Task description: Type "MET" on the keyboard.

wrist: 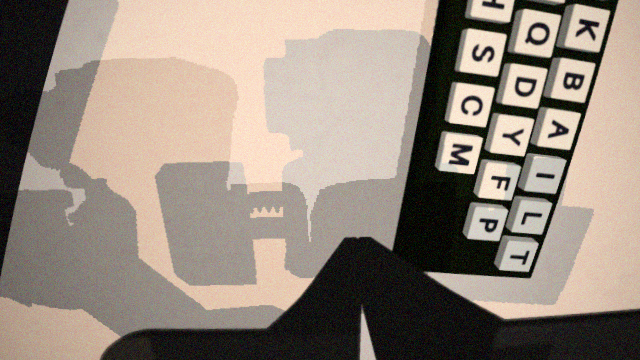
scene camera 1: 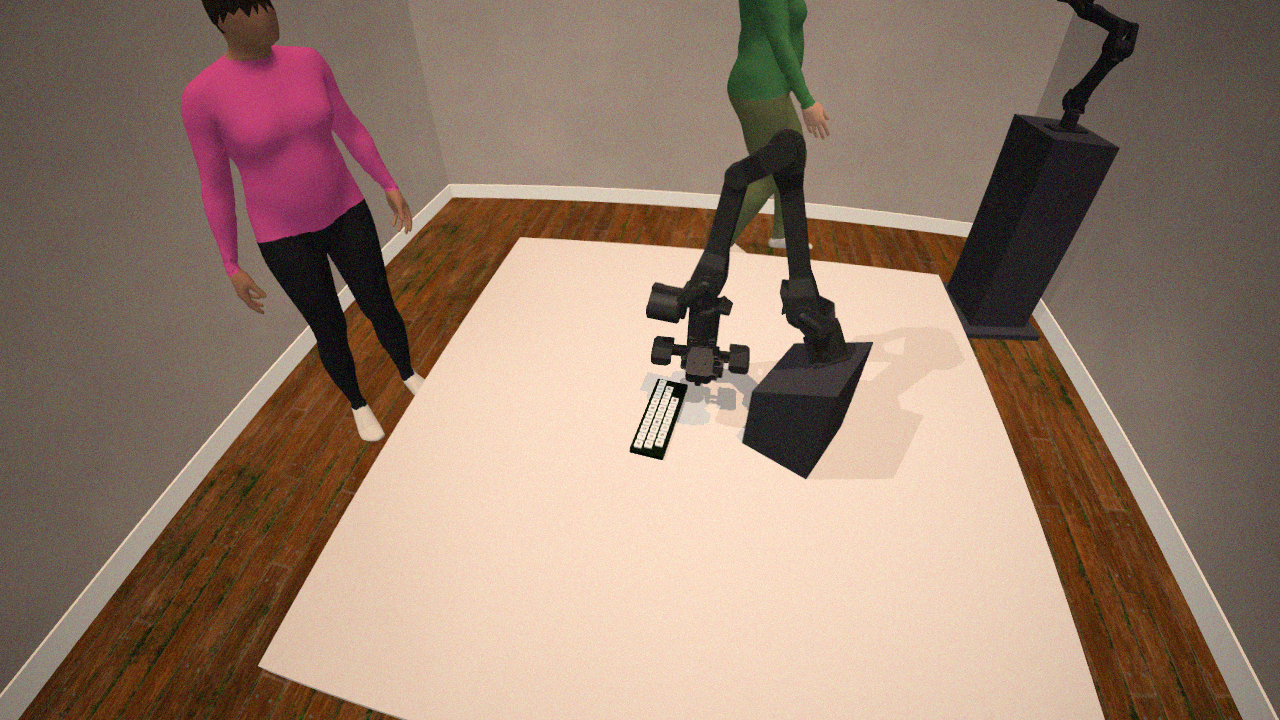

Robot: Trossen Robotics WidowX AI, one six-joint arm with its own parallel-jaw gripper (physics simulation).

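Where they show: gripper, fingertip midpoint: (wrist: pixel 356 250) (scene camera 1: pixel 697 384); arm's base, origin of the base link: (scene camera 1: pixel 830 356).
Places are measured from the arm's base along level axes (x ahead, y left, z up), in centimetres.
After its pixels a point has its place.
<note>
The black keyboard (scene camera 1: pixel 659 419) @(y -0.4, x 30.2, z -18.5 cm) (wrist: pixel 425 215) @(y -7.8, x 25.9, z -18.5 cm) with white letter keys lies flat on the white floor mat. In the wrist view its near end shows, with the M key (wrist: pixel 459 153) @(y -5.1, x 27.2, z -18.0 cm) at the end of its left column and the T key (wrist: pixel 518 255) @(y -10.2, x 29.8, z -18.0 cm) at the end of its right column. The E key does not show there. My gripper (scene camera 1: pixel 700 383) @(y -6.9, x 22.6, z -14.9 cm) (wrist: pixel 356 250) @(y -6.9, x 22.6, z -14.9 cm) is shut and empty, its fingertips together. In the wrist view the tips appear just left of the keyboard's near end, left of and below the M key. Their exact height above the mat is hard to tell.
My arm's dark pedestal (scene camera 1: pixel 796 420) @(y 9.7, x 6.6, z -6.3 cm) stands right of the keyboard on the white mat (scene camera 1: pixel 537 555) @(y 29.5, x 49.9, z -19.7 cm). A second arm stands on a tall pedestal (scene camera 1: pixel 1029 214) at the back right. A person in pink (scene camera 1: pixel 286 143) stands at the left, another in green (scene camera 1: pixel 769 53) behind my arm. Shadows cross the mat.
</note>
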